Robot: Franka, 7 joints.
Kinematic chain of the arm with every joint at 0, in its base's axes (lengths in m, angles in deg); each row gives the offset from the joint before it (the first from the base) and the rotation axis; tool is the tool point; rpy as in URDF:
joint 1: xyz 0 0 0.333 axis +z
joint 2: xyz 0 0 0 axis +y
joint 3: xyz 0 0 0.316 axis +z
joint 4: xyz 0.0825 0 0 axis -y
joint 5: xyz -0.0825 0 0.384 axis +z
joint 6: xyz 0 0 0 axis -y
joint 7: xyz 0.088 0 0 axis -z
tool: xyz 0 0 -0.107 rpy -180 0 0
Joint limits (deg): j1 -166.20..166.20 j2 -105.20..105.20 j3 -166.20..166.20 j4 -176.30..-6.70 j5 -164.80..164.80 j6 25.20..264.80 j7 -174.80..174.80
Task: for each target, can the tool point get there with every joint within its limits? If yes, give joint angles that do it. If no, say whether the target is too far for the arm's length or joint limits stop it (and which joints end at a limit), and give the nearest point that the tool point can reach.
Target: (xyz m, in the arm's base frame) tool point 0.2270 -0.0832 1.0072
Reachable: yes | joints 78.07 -57.77 -18.70 -94.31 59.83 165.08 -79.79
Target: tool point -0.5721 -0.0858 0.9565
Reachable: yes | joints 37.34 -45.74 69.31 -31.39 -134.56 147.36 -20.87
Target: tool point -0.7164 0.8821 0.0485
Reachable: no: too far | nearest point -0.5246 0.6460 0.1246 | short by 0.314 m
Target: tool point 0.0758 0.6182 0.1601
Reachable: yes | joints 109.33 40.07 -25.79 -110.29 43.27 149.26 145.42
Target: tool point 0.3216 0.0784 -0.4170
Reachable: no: joint limits stop it (at a limit: joint 2) | nearest point 0.3170 0.0773 -0.3590 | short by 0.058 m
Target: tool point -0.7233 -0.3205 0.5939
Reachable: yes | joints -139.53 43.56 -33.65 -50.80 -80.93 147.72 -100.22
